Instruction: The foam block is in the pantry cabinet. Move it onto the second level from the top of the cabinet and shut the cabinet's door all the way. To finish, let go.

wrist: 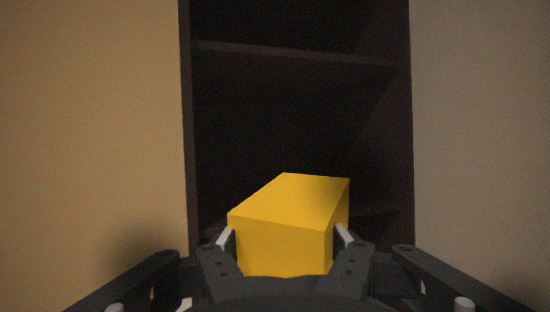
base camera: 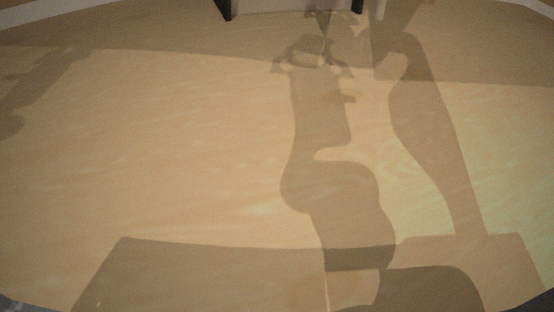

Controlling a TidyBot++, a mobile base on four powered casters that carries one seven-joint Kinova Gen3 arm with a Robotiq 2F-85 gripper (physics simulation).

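Frame: origin at the arm's base, x left, y down, z back, level; metres.
Seen in the pictures: gripper, between the fingertips: [wrist: 284, 238].
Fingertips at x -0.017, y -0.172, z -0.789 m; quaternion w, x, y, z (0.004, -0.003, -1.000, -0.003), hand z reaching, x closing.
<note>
A point is followed by its place in that frame.
The yellow foam block [wrist: 282, 250] @(x -0.016, y -0.174, z -0.765 m) is held between the fingers of my gripper [wrist: 284, 238] @(x -0.017, y -0.172, z -0.789 m) in the wrist view, its far end pointing at the cabinet. My gripper is shut on the block. The dark pantry cabinet [wrist: 186, 125] @(x 0.140, y -0.279, z -1.045 m) [base camera: 224, 9] @(x 0.152, y 0.359, z -1.060 m) stands open ahead. One shelf board [wrist: 300, 54] @(x -0.068, y -0.426, z -1.139 m) crosses it above the block. A lower shelf board [wrist: 377, 214] @(x -0.284, y -0.041, z -1.307 m) is partly hidden behind the block and fingers. The block appears in front of the opening between these two boards; its exact depth is unclear. The cabinet door [wrist: 480, 125] @(x -0.264, y -0.252, z -0.929 m) stands open along the right side. The cabinet's top is out of view.
A tan wall [wrist: 90, 110] @(x 0.644, y -0.396, z -1.478 m) lies left of the cabinet in the wrist view. In the base view, the wooden floor [base camera: 175, 150] @(x 0.152, y 0.397, z -0.456 m) carries shadows of the arm and base, and the cabinet's legs show at the top edge.
</note>
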